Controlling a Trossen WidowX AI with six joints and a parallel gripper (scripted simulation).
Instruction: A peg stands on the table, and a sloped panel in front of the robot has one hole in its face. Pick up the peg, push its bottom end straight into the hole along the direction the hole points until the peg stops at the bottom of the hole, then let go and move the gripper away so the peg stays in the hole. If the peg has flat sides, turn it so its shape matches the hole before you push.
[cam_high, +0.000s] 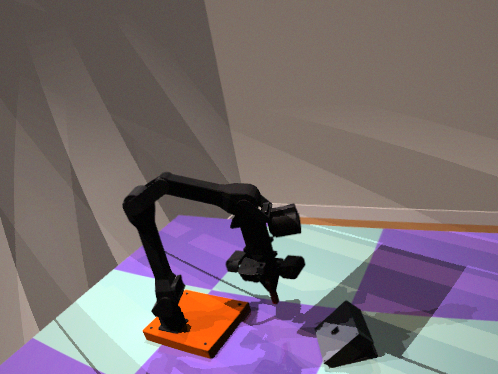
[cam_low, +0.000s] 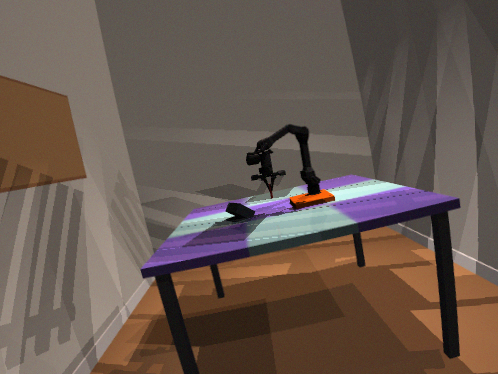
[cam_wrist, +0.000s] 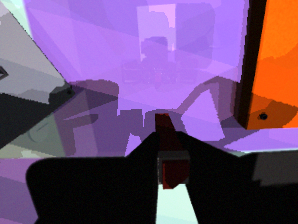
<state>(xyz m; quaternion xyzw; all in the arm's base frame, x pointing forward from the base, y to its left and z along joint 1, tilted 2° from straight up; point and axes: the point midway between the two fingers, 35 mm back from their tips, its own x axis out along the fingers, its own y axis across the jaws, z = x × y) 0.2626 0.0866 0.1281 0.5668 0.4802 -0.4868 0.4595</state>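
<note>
My gripper tip is now 19 cm short of the sloped panel, 5 cm to the left of it and 8 cm above it. The rest, counted from my gripper tip: red peg 2 cm above.
</note>
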